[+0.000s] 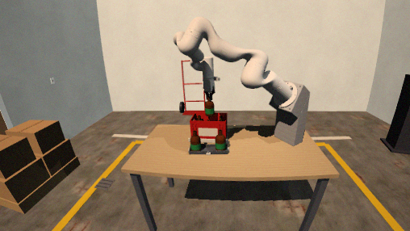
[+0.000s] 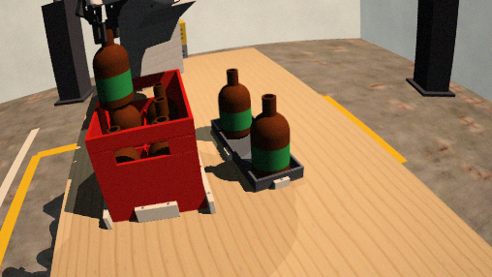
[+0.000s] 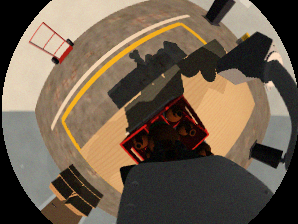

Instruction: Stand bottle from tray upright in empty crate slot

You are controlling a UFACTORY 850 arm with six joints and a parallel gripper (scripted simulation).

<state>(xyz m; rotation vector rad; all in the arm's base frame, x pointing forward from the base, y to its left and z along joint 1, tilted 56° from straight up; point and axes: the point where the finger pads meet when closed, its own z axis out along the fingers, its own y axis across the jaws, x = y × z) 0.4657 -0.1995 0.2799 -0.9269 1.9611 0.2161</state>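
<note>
Right now my hand is 1 cm past the red crate, 4 cm to the right of it and 24 cm above it. From my hand the other things lie so: tray 9 cm behind, 25 cm to the left, 31 cm below.
</note>
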